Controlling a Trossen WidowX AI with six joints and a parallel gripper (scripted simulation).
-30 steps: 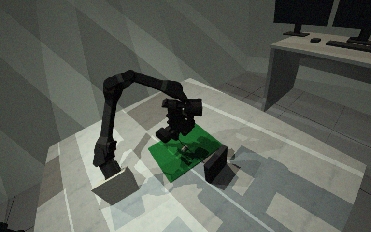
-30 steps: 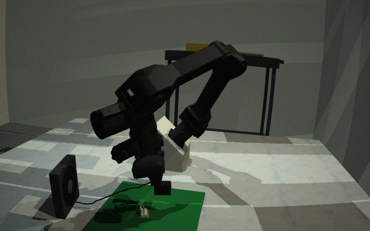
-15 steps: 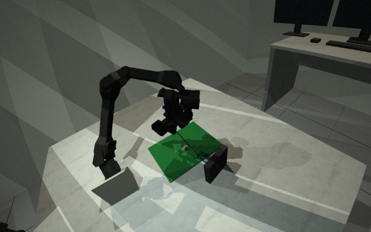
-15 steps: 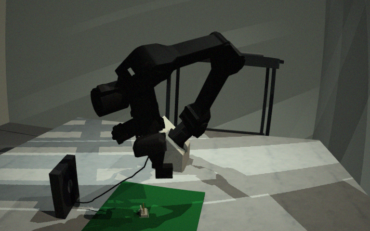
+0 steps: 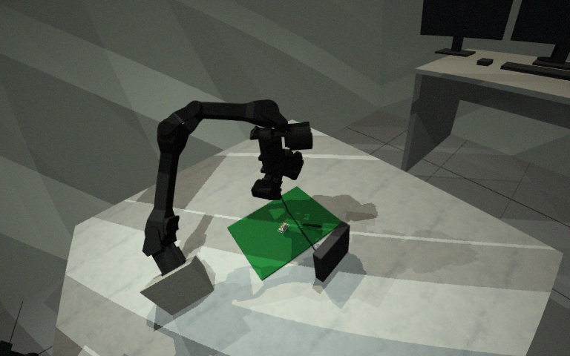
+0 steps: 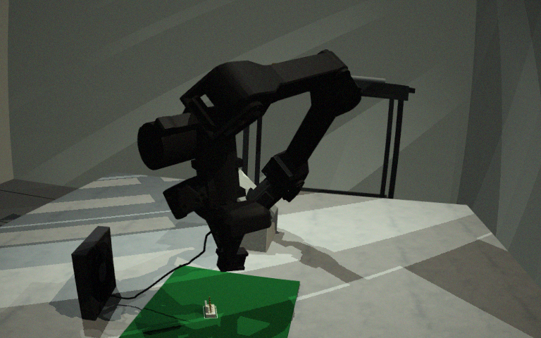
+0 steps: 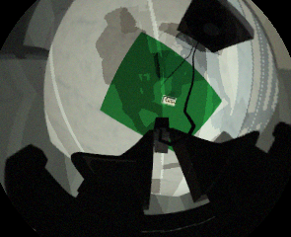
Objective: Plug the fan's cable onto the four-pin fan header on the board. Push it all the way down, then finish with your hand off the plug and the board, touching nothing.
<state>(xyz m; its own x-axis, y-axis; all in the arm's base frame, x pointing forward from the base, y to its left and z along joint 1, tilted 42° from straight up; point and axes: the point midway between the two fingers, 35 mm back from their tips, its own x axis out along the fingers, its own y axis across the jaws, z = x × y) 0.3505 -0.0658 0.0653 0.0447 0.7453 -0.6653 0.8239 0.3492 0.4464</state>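
The header lies 120 mm below my gripper tip, 30 mm to the right of it and 20 mm behind it. From my gripper tip the other things lie so: black fan: 220 mm to the right, 60 mm below, 10 mm behind; black plug: 10 mm to the left, 10 mm below, 10 mm behind; green board: 140 mm below, 20 mm to the right, 20 mm behind.
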